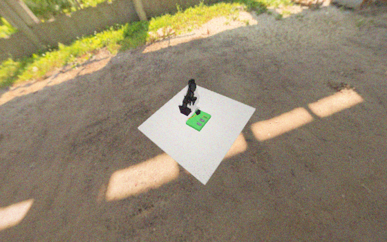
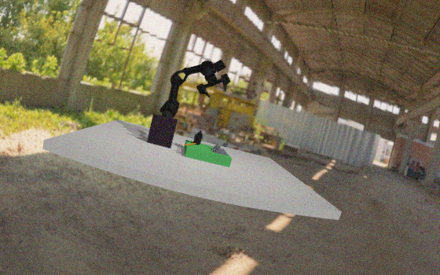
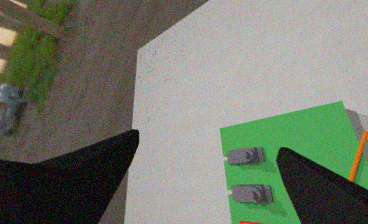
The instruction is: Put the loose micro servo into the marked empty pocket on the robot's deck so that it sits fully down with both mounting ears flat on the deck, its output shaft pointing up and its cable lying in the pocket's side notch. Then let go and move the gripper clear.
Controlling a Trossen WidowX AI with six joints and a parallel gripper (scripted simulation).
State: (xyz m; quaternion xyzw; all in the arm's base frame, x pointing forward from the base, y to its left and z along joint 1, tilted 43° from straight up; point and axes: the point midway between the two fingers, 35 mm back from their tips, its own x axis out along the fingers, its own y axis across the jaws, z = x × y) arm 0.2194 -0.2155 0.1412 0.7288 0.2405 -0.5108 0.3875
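The green deck lies 10 mm behind my gripper tip, 60 mm to the left of it and 330 mm below it.
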